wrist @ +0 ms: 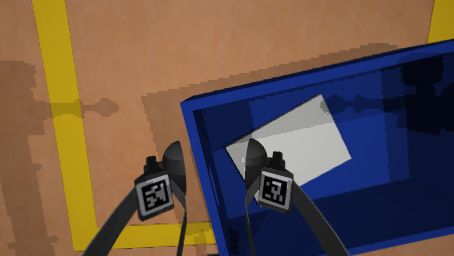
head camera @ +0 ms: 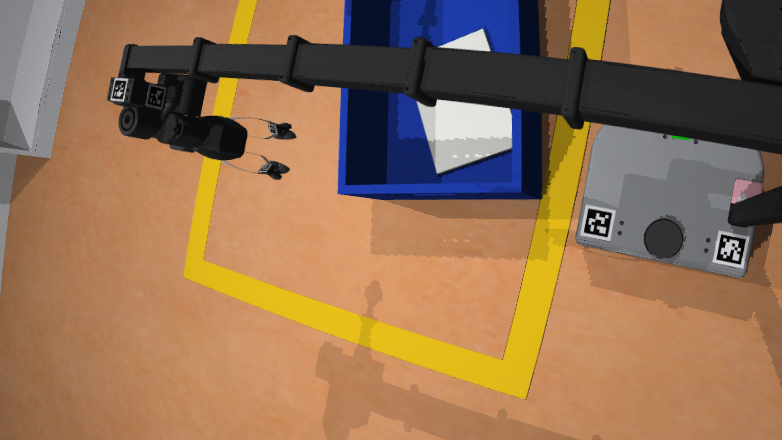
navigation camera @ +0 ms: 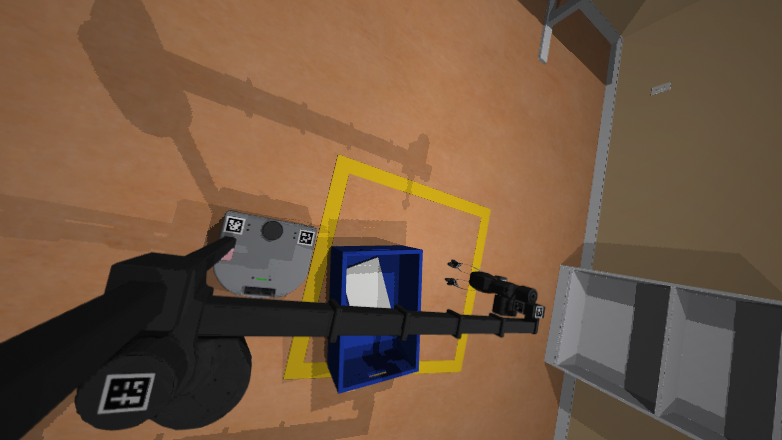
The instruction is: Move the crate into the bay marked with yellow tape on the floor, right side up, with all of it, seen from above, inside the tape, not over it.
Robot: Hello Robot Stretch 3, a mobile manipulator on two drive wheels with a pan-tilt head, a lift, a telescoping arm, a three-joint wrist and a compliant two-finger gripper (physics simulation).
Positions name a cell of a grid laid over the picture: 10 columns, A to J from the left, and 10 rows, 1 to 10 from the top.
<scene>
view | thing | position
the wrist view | my gripper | E7
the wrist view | blue crate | I5
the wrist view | yellow tape bay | B2
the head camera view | my gripper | D4
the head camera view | blue crate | E4
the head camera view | yellow tape bay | G9
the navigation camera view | blue crate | E9
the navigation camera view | yellow tape bay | E4
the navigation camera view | grey shelf unit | H8
</scene>
